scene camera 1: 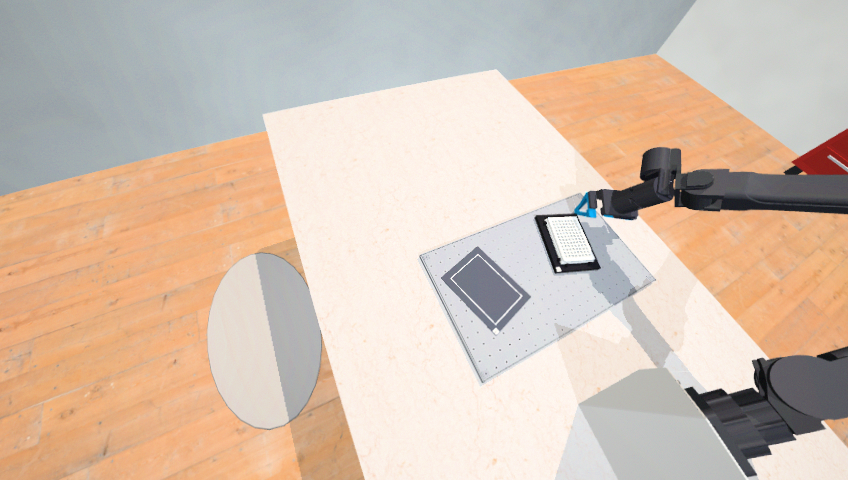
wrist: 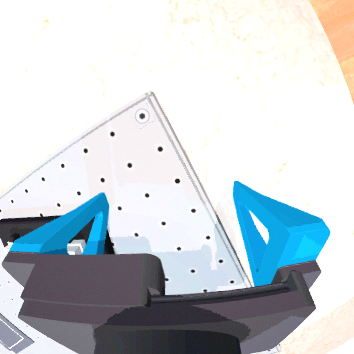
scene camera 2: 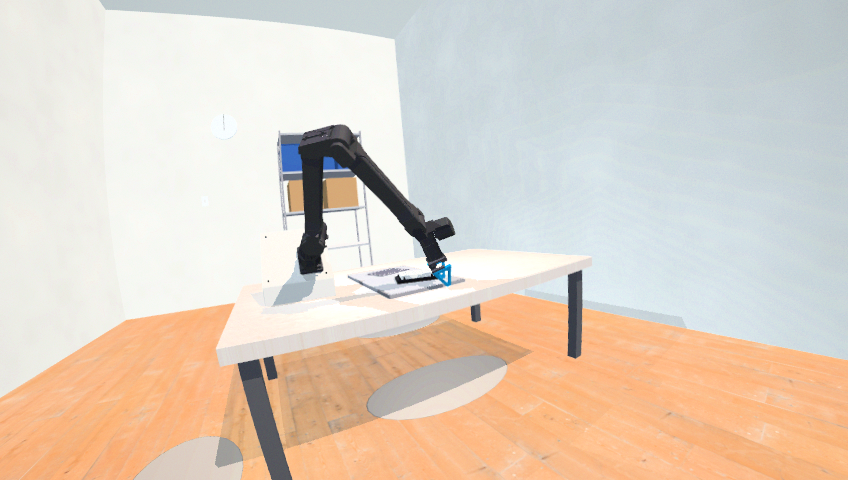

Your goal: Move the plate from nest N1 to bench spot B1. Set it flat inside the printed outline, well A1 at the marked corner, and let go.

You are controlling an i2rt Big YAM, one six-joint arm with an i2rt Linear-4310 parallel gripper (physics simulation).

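Frame: origin at the arm's base, x ahead, y left, z up, level; millimetres.
Seen in the pictures: gripper, fingertip midpoint: [scene camera 1: 589, 213] [wrist: 168, 193] [scene camera 2: 446, 282]; arm's base, origin of the base link: [scene camera 1: 709, 427] [scene camera 2: 309, 260].
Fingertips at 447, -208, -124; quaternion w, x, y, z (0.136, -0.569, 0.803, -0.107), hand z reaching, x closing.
Offsets run from my fingertips to a thing's top centre, as dx, dy, dz. "spot": to the spot under its first point. Level surfaces: height alone.
The white well plate {-57, +133, +29} [scene camera 1: 570, 239] sits in the black nest N1 {-57, +133, +25} [scene camera 1: 548, 249] [scene camera 2: 405, 279] [wrist: 25, 226], on the perforated board. My gripper [scene camera 1: 598, 214] [scene camera 2: 443, 275] [wrist: 168, 193] is open and empty, low over the board's corner beside the nest's end, off to one side of the plate. In the wrist view the left finger overlaps the nest's corner and hides most of the plate's visible end; the right finger is past the board's edge. Spot B1 is a dark pad {spot: -92, +381, +5} [scene camera 1: 489, 285] with a white printed outline {spot: -111, +432, +5} [scene camera 1: 473, 300] and a white corner mark {-188, +416, +5} [scene camera 1: 495, 331].
The perforated board {-98, +233, +4} [scene camera 1: 538, 303] [wrist: 145, 175] lies on the table {dz -10} [scene camera 1: 368, 196] [scene camera 2: 535, 261]. A pale grey box-like block [scene camera 1: 648, 416] stands near the arm's base. The arm reaches in from the right in scene camera 1. A shelf unit [scene camera 2: 364, 237] stands behind the table.
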